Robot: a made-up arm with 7 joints. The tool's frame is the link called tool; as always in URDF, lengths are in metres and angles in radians. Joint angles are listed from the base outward. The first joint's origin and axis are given. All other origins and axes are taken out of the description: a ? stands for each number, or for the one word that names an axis. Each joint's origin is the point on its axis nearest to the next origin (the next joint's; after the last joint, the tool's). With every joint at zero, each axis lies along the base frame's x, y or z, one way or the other. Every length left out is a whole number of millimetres.
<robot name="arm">
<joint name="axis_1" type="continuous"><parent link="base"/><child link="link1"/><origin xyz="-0.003 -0.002 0.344" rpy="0 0 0"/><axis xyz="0 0 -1"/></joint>
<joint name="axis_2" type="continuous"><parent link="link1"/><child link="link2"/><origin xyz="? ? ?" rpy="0 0 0"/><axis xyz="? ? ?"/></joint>
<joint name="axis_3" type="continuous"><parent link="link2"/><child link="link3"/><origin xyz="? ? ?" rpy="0 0 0"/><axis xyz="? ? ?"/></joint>
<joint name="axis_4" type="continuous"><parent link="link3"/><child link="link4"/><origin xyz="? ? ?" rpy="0 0 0"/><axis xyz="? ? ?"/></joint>
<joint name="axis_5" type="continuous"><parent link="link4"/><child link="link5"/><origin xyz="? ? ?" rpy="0 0 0"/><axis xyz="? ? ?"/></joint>
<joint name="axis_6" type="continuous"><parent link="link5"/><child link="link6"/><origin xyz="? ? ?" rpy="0 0 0"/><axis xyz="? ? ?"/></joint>
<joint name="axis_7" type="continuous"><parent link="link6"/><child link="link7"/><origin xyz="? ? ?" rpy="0 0 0"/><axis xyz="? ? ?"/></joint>
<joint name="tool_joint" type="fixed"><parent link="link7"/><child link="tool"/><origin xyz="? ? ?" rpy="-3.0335 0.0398 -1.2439"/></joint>
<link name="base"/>
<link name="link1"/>
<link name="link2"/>
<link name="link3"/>
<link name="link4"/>
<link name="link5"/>
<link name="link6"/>
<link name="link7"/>
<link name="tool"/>
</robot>
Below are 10 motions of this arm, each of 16 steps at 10 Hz.
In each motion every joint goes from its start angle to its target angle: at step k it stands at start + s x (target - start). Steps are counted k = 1, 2, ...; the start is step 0. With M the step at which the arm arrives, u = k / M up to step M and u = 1 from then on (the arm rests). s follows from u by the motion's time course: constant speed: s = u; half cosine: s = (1 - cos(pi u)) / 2; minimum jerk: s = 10 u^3 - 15 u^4 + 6 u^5.
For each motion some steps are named. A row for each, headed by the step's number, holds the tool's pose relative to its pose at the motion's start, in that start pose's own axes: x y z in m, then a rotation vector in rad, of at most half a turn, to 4 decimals.
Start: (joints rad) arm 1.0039 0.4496 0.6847 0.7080 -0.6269 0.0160 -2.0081
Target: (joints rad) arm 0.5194 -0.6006 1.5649 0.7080 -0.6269 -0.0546 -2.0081
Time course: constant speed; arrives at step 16
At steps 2, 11, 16:
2: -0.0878 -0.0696 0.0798 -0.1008 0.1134 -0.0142
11: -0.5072 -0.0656 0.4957 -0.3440 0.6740 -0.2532
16: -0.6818 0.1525 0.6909 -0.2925 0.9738 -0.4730

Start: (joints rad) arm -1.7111 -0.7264 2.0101 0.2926 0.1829 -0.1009 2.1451
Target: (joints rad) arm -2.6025 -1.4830 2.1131 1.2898 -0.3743 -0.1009 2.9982
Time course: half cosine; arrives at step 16
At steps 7, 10, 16:
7: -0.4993 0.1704 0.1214 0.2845 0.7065 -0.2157
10: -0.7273 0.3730 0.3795 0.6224 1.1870 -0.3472
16: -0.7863 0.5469 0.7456 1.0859 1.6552 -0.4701

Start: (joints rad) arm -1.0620 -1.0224 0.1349 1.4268 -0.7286 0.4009 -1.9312
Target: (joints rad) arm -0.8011 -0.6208 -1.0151 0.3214 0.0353 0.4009 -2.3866
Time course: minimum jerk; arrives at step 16
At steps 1, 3, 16:
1: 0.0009 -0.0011 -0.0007 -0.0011 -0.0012 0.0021
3: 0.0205 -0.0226 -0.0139 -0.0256 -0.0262 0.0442
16: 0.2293 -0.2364 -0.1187 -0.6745 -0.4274 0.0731

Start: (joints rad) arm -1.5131 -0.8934 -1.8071 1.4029 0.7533 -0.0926 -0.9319
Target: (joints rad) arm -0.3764 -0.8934 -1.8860 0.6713 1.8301 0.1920 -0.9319
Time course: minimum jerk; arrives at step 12
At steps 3, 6, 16:
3: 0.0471 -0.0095 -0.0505 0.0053 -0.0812 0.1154
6: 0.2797 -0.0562 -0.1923 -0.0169 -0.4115 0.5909
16: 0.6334 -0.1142 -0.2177 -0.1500 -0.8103 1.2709

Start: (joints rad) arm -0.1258 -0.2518 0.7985 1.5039 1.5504 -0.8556 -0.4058
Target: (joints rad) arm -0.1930 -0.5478 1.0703 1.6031 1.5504 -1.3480 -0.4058
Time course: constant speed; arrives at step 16
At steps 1, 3, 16:
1: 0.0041 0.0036 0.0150 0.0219 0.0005 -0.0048
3: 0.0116 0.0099 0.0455 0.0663 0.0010 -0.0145
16: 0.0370 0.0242 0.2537 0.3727 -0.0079 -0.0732

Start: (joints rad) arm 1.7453 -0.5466 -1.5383 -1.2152 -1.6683 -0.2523 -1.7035
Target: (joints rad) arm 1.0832 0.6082 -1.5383 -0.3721 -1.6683 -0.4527 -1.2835
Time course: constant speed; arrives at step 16
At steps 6, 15, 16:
6: -0.3388 -0.2480 0.0508 -0.0644 0.5728 0.4062
15: -0.6352 -0.5486 0.5997 0.0959 1.6495 0.6557
16: -0.6368 -0.5632 0.6837 0.1390 1.7750 0.6491

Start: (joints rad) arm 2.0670 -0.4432 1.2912 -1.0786 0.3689 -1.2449 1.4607
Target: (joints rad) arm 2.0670 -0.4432 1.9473 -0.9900 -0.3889 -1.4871 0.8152
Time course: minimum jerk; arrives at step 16
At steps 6, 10, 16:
6: -0.0088 0.0402 -0.0138 -0.0327 -0.1470 -0.3498
10: -0.0164 0.1045 -0.0217 -0.1014 -0.3445 -0.9069
16: -0.0182 0.1415 -0.0177 -0.1611 -0.4453 -1.2283

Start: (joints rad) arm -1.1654 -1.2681 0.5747 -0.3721 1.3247 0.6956 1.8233
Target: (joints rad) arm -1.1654 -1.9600 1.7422 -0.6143 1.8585 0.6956 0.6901
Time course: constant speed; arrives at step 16
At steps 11, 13, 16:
11: 0.0681 -0.4055 0.0972 -0.9949 -0.5035 0.0748
13: 0.0727 -0.4540 0.1237 -1.1122 -0.6254 0.1492
16: 0.0733 -0.5139 0.1596 -1.2323 -0.8067 0.3013

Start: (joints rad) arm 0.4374 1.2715 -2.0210 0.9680 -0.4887 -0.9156 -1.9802
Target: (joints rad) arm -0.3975 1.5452 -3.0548 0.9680 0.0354 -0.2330 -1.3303
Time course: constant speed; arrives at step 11
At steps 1, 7, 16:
1: 0.0161 0.0640 -0.0081 0.1105 -0.0860 -0.0025
7: 0.0948 0.3887 0.0306 0.5037 -0.5943 -0.1159
16: 0.1031 0.5515 0.0983 0.5286 -0.8234 -0.2428

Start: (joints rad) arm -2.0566 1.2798 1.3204 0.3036 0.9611 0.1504 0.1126
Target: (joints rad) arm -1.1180 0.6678 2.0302 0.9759 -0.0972 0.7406 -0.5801
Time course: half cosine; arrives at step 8
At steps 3, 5, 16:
3: 0.0375 -0.4127 0.0218 -0.7433 -0.1573 -0.2430
5: 0.1846 -0.8009 0.2954 -1.5403 -0.8148 -0.3953
16: 0.3601 -0.8919 0.6126 -1.8201 -1.7119 -0.3281

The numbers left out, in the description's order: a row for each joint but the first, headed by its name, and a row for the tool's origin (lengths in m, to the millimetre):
axis_2: xyz 0.005 0.004 0, axis 0 1 0
axis_3: xyz 0.014 0 0.61, axis 0 0 -1
axis_4: xyz 0.004 -0.032 0, axis 0 1 0
axis_5: xyz -0.02 0 0.29, axis 0 0 -1
axis_6: xyz -0.014 -0.019 0, axis 0 1 0
axis_7: xyz -0.025 0 0.094, axis 0 0 -1
tool: xyz -0.006 0.026 0

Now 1 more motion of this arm.
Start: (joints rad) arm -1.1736 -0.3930 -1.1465 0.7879 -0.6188 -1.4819 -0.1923
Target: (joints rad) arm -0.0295 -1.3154 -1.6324 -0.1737 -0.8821 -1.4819 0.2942
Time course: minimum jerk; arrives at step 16
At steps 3, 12, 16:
3: -0.0360 -0.0176 0.0149 0.0001 0.0503 -0.0179
12: -0.1633 -0.1141 0.7329 -0.4176 0.3077 -0.2104
16: -0.1136 -0.0762 0.8227 -0.4954 0.2665 -0.1778

